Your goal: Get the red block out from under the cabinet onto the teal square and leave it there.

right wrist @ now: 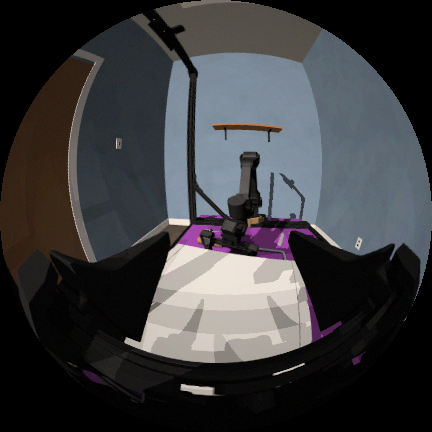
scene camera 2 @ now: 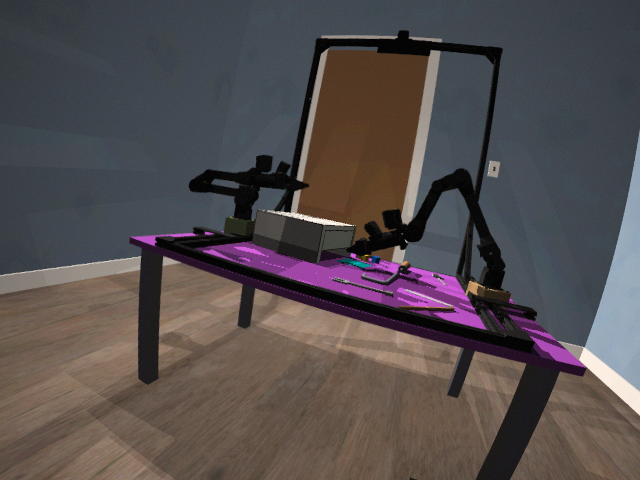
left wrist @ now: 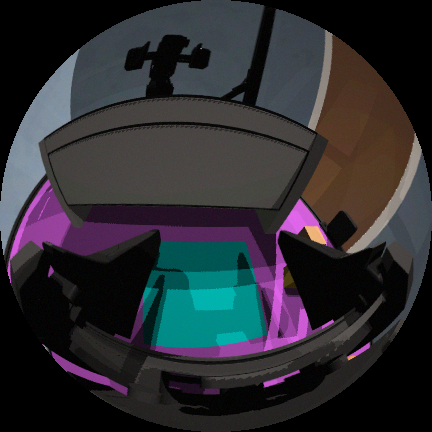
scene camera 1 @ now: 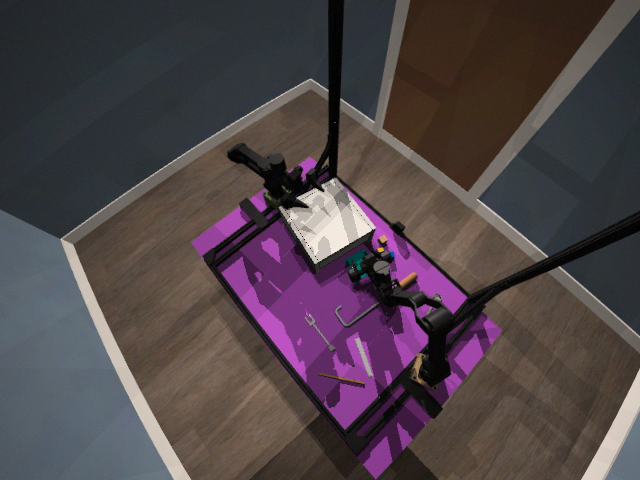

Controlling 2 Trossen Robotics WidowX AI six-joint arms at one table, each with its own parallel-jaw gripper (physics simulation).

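Places are measured from the left arm's base along level axes (x ahead, y left, z up), in metres.
Where they show: left gripper, fingertip midpoint: (scene camera 2: 352,248) (left wrist: 220,236) (scene camera 1: 361,253); right gripper, fingertip midpoint: (right wrist: 231,237) (scene camera 2: 306,184) (left wrist: 174,41) (scene camera 1: 316,199); left arm's base, link origin: (right wrist: 252,215) (scene camera 2: 489,286) (scene camera 1: 428,372); right arm's base, link origin: (scene camera 2: 241,218) (scene camera 1: 277,192).
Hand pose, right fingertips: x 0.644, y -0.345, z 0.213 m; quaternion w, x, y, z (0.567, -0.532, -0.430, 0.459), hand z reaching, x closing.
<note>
Things, the pixels of their centre, and the offset from my right fingertips. "*": a spot on its surface instead.
- white cabinet, body centre: (left wrist: 175,135) (right wrist: 212,326) (scene camera 2: 305,234) (scene camera 1: 326,224) dx -0.034, dy -0.012, dz -0.197 m
- teal square, surface spot: (left wrist: 205,320) * dx -0.267, dy +0.073, dz -0.264 m
- tan block, body centre: (left wrist: 309,241) (scene camera 1: 382,240) dx -0.282, dy -0.083, dz -0.250 m
- yellow block, body centre: (left wrist: 298,273) (scene camera 2: 365,258) (scene camera 1: 380,251) dx -0.294, dy -0.028, dz -0.252 m
- blue block, body centre: (scene camera 2: 375,259) dx -0.343, dy -0.033, dz -0.252 m
- grey hook tool, surface spot: (scene camera 1: 347,324) * dx -0.302, dy +0.319, dz -0.254 m
- forked tool, body centre: (scene camera 2: 362,286) (scene camera 1: 319,332) dx -0.218, dy +0.398, dz -0.262 m
- grey strip, body centre: (scene camera 2: 427,297) (scene camera 1: 363,356) dx -0.413, dy +0.400, dz -0.264 m
- wooden stick, body centre: (scene camera 2: 428,308) (scene camera 1: 341,378) dx -0.370, dy +0.510, dz -0.261 m
The white cabinet (scene camera 1: 343,223) (scene camera 2: 289,235) (left wrist: 180,167) (right wrist: 225,287) stands on the table; a dark low gap shows under its front in the left wrist view. The red block does not show in any view. The teal square (scene camera 1: 355,256) (scene camera 2: 355,262) (left wrist: 205,320) lies flat in front of that gap, partly covered by the left gripper in scene camera 1. My left gripper (scene camera 1: 365,260) (scene camera 2: 351,250) (left wrist: 220,236) is open and empty, low over the teal square and facing the gap. My right gripper (scene camera 1: 315,198) (scene camera 2: 307,184) is open and empty, above the cabinet's top.
A tan block (scene camera 1: 382,239) (left wrist: 315,234), a yellow block (scene camera 1: 380,250) (scene camera 2: 365,257) and a blue block (scene camera 1: 391,255) (scene camera 2: 375,259) lie beside the teal square. A grey hook tool (scene camera 1: 347,324) with an orange handle, a forked tool (scene camera 1: 321,333), a grey strip (scene camera 1: 363,356) and a wooden stick (scene camera 1: 341,379) lie farther off.
</note>
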